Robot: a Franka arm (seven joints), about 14 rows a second.
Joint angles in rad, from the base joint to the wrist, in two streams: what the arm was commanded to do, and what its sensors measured. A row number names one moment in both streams.
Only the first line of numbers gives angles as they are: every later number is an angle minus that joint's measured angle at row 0.
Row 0, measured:
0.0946 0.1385 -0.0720 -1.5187 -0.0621 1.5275 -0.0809
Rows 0 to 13, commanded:
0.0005 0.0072 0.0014 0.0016 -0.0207 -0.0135 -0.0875
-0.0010 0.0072 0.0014 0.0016 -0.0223 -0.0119 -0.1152
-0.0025 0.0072 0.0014 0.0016 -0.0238 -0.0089 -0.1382
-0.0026 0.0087 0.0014 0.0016 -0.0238 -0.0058 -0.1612
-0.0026 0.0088 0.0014 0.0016 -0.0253 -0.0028 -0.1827
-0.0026 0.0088 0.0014 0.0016 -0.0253 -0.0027 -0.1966
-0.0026 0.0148 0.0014 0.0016 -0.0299 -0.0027 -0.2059
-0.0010 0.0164 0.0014 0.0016 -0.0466 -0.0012 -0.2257
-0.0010 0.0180 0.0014 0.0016 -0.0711 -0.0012 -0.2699
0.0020 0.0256 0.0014 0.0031 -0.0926 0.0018 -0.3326
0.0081 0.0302 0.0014 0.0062 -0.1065 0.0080 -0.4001
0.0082 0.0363 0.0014 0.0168 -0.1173 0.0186 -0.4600
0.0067 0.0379 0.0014 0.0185 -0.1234 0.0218 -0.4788
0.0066 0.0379 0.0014 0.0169 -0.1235 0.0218 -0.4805
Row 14, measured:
0.0023 0.0309 0.0004 0.0000 -0.1040 0.0223 -0.4380
